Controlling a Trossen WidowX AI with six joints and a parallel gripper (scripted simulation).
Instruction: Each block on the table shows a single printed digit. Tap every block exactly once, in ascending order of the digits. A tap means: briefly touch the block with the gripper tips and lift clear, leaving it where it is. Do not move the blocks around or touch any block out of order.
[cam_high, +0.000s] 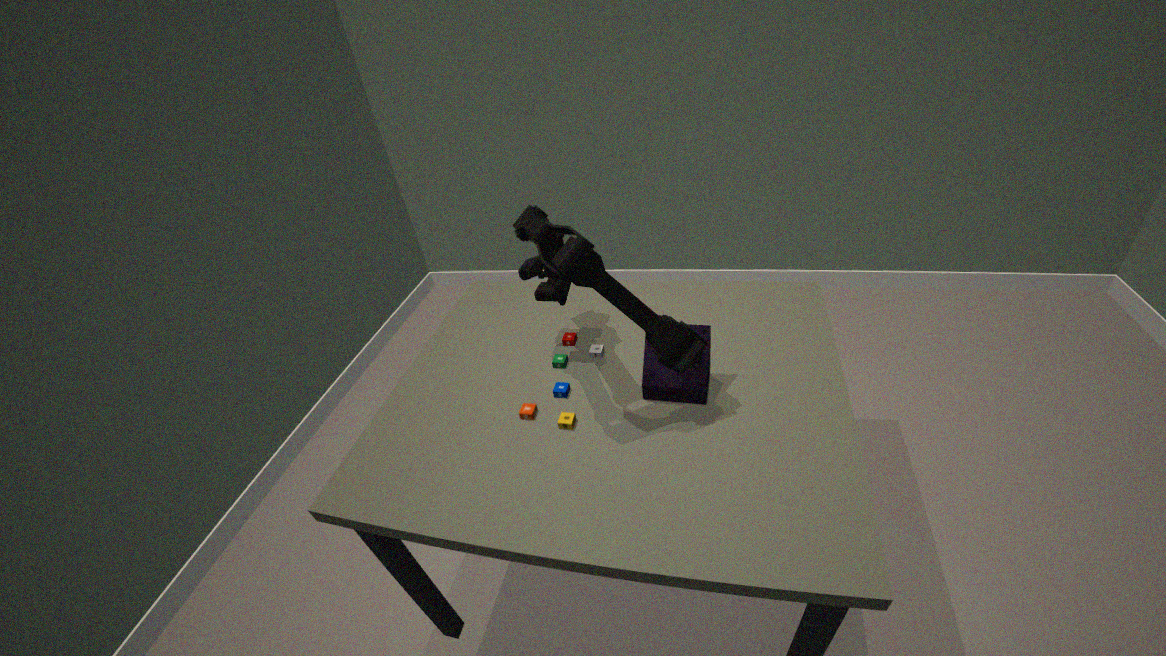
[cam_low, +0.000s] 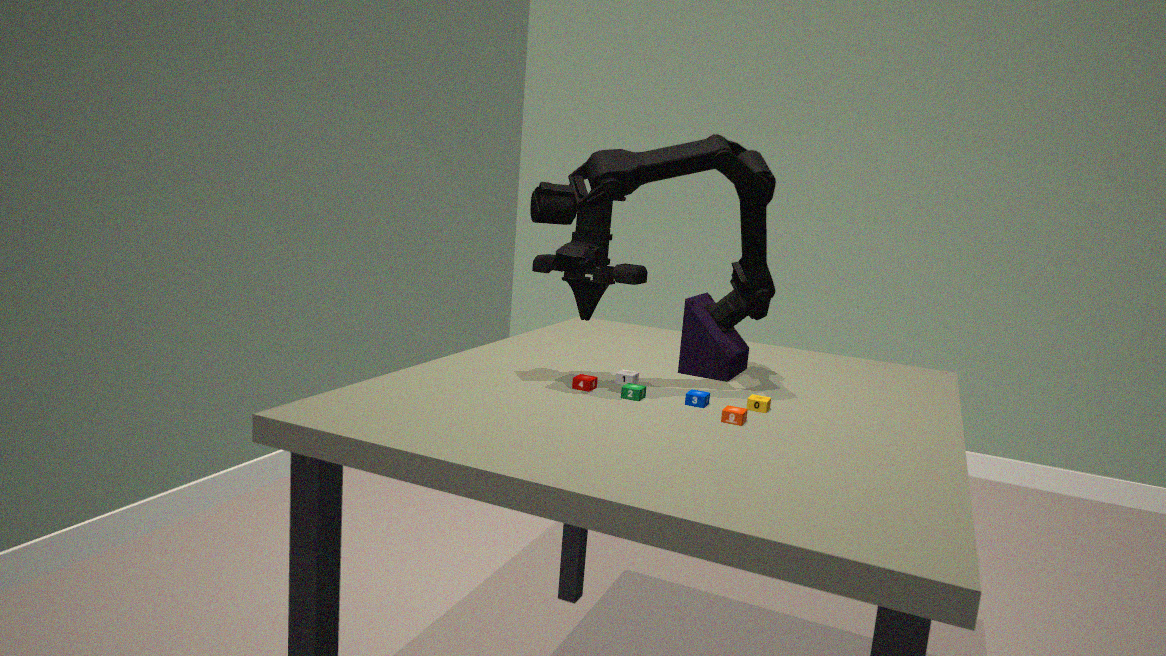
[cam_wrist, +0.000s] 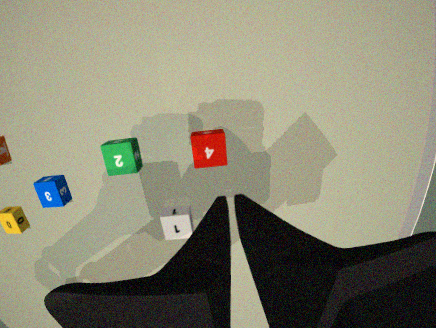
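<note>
The orange block lies 27 cm to the left of my gripper tip, 11 cm below it and 1 cm behind it. Also, from my gripper tip: red block: 11 cm below, 1 cm to the left; white block: 11 cm below, 9 cm behind, 4 cm to the left; green block: 11 cm below, 10 cm to the left, 1 cm behind.
</note>
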